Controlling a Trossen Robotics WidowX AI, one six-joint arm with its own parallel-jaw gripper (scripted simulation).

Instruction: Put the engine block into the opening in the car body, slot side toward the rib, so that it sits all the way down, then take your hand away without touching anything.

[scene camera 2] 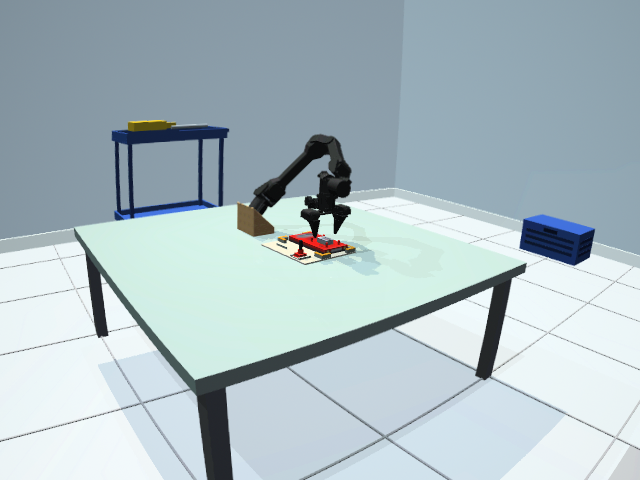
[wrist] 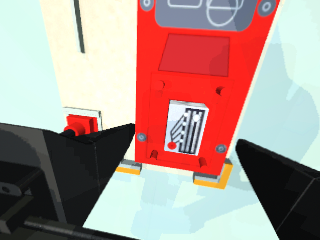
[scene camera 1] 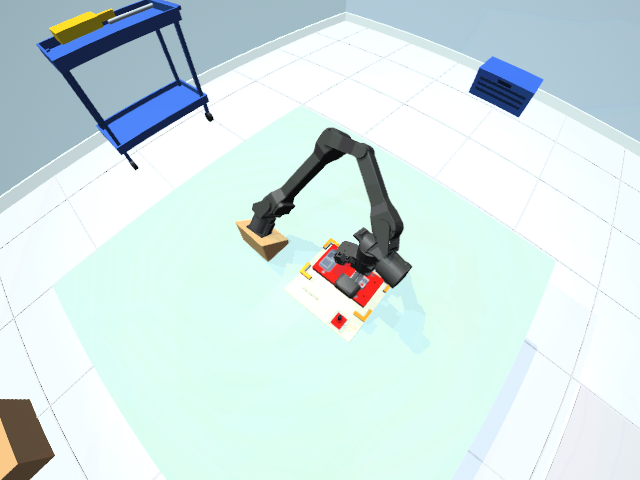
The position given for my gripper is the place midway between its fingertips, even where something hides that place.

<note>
My gripper (scene camera 1: pixel 359 278) is open, holding nothing. I also see a red car body (wrist: pixel 212 59) and an engine block (wrist: pixel 182 136).
My gripper shows as well in scene camera 2 (scene camera 2: pixel 325 235) and in the wrist view (wrist: pixel 183 135).
</note>
